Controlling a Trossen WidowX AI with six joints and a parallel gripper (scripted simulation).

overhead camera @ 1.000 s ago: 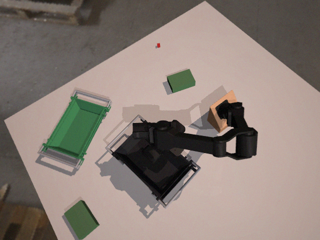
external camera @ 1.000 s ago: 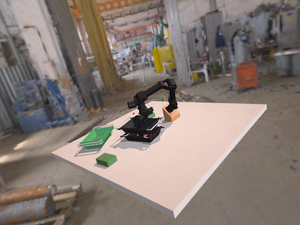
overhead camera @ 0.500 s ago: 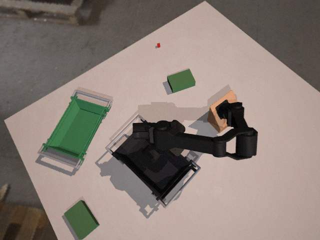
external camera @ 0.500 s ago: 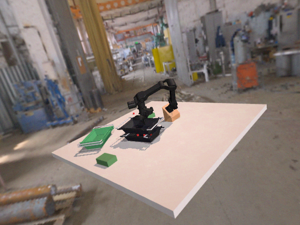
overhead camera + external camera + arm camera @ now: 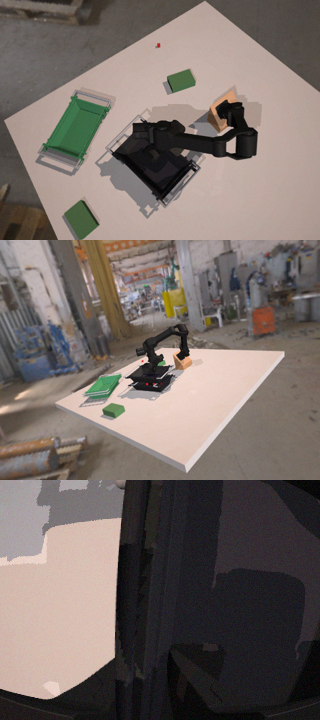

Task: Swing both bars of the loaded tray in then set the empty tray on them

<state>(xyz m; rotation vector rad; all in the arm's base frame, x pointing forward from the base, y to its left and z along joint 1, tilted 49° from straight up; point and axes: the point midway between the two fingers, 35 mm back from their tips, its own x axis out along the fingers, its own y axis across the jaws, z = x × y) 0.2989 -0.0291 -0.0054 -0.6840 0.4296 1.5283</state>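
The black tray lies 70 mm ahead of my gripper tip, 10 mm to the left of it and 30 mm above it.
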